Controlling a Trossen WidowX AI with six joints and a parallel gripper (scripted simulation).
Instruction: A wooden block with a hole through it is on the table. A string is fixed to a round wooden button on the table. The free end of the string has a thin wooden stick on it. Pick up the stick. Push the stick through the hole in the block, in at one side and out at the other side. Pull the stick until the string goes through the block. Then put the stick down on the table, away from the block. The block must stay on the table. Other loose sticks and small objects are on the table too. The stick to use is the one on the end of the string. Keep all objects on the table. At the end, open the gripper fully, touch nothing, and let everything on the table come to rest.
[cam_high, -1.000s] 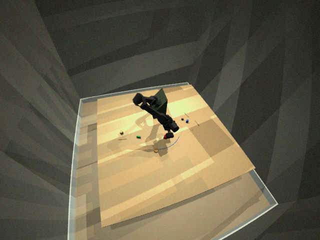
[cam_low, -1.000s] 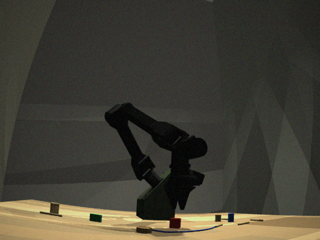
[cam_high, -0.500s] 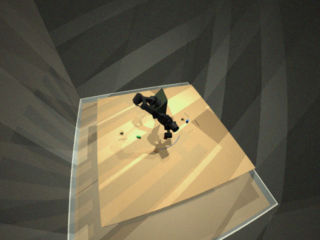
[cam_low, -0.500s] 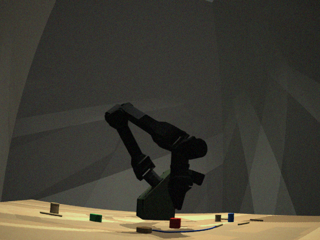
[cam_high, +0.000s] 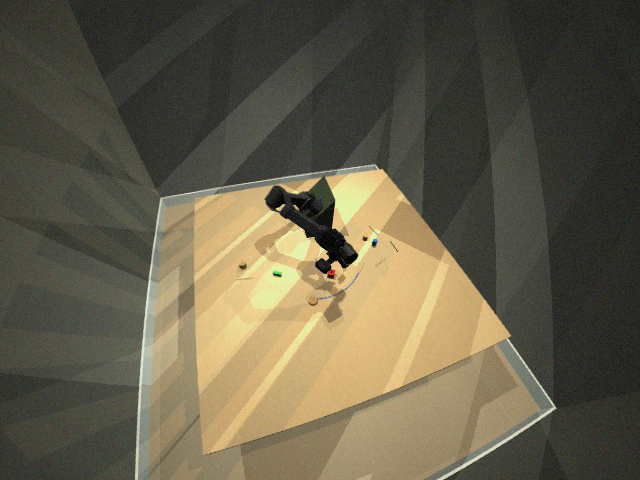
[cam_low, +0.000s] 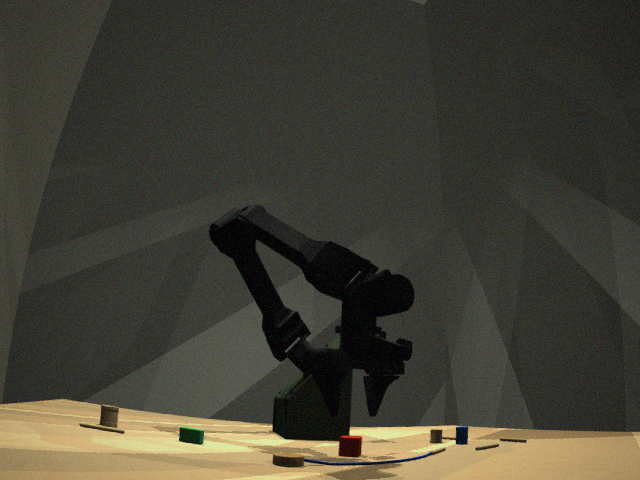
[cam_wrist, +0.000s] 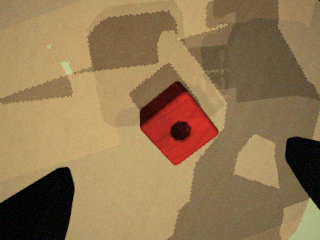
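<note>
Right now my gripper tip is 5 cm above the red block. The rest, counted from my gripper tip: green block: 25 cm to the right, 5 cm below, 3 cm behind; then thin stick: 14 cm to the left, 6 cm below, 1 cm behind; then round wooden button: 12 cm ahead, 11 cm to the right, 6 cm below.
</note>
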